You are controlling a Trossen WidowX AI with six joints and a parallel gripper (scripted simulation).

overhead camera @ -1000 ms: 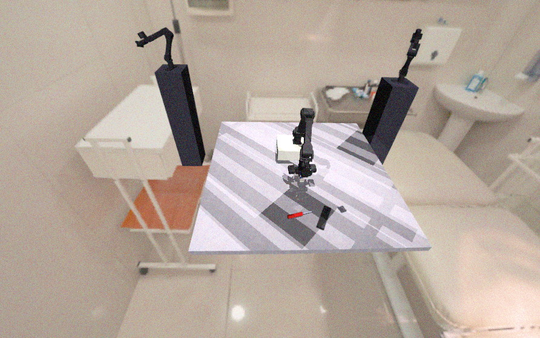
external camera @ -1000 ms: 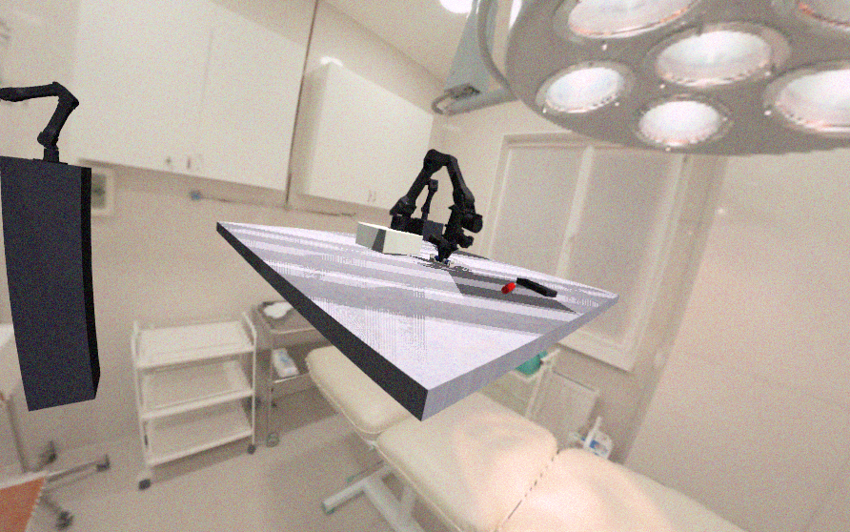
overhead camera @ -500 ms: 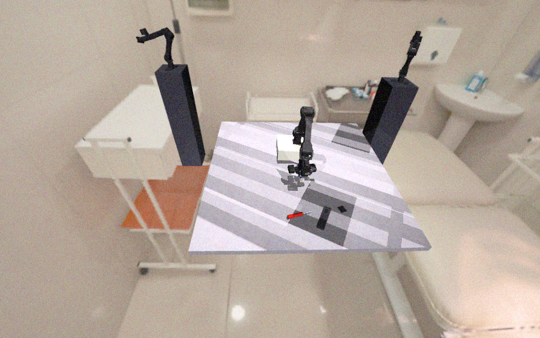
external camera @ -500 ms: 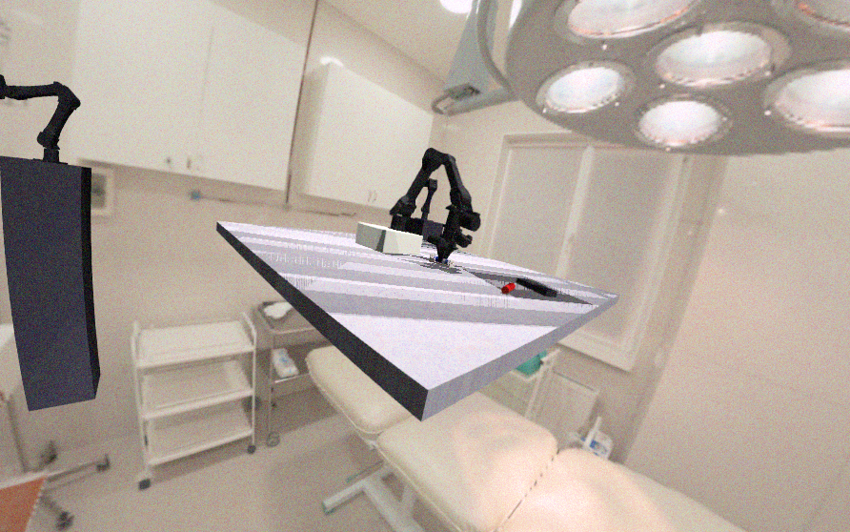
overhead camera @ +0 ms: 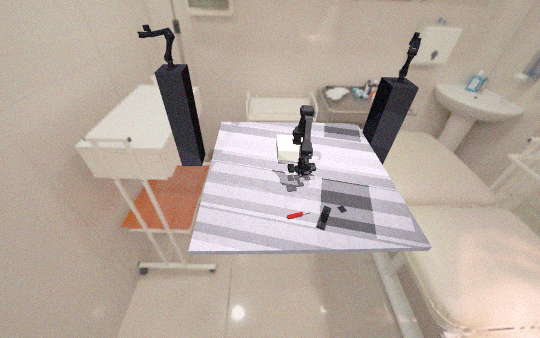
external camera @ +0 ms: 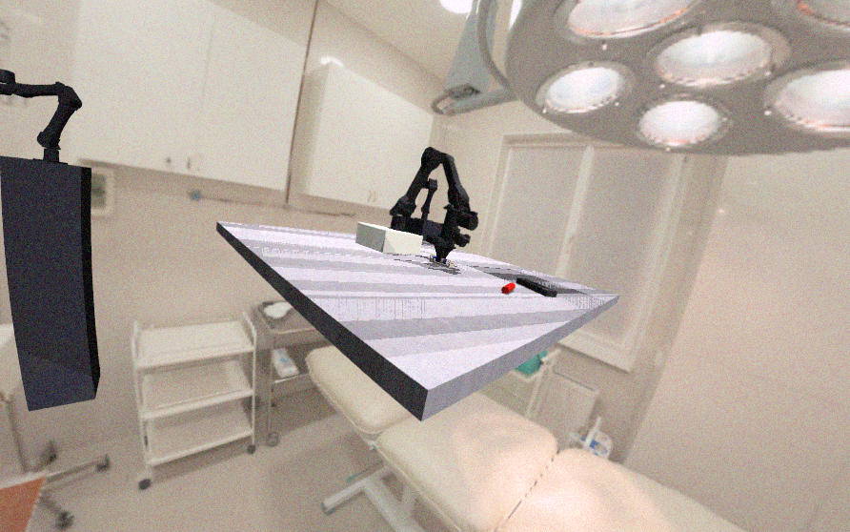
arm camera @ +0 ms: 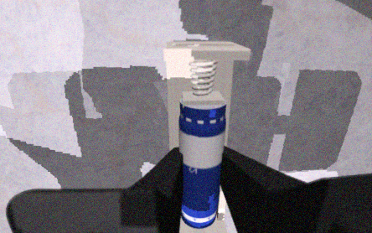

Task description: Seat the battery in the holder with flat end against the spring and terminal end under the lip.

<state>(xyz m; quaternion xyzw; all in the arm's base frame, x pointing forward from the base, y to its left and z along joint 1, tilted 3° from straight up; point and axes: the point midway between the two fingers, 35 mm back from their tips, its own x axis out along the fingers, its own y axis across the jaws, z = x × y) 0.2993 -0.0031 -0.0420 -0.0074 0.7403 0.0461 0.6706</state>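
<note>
Right now the white battery is 1 cm above my gripper tip. From my gripper tip the other things lie so: dark square piece (29 cm ahead, 22 cm to the left, 1 cm below); then black bar (36 cm ahead, 9 cm to the left, 1 cm above); then red screwdriver (33 cm ahead, 4 cm to the right).
</note>
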